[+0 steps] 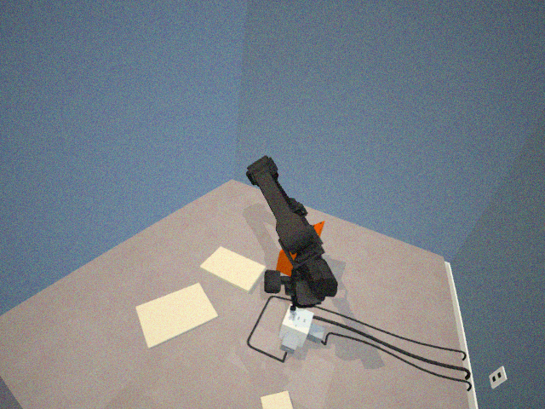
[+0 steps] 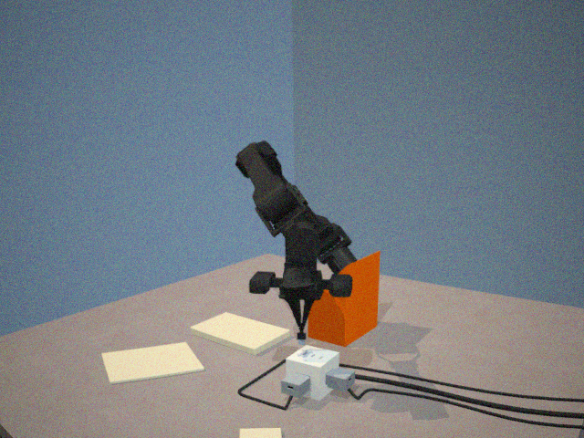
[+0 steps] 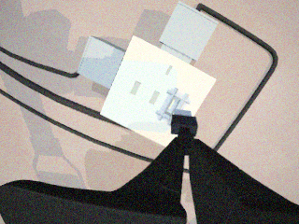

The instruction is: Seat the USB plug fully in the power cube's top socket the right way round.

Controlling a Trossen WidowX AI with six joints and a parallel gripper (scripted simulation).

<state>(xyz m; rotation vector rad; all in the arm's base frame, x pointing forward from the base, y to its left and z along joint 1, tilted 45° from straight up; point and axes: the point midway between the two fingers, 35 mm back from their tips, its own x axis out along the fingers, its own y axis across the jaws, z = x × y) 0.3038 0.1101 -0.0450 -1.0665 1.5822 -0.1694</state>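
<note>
The USB plug is 2 cm below my gripper tip.
</note>
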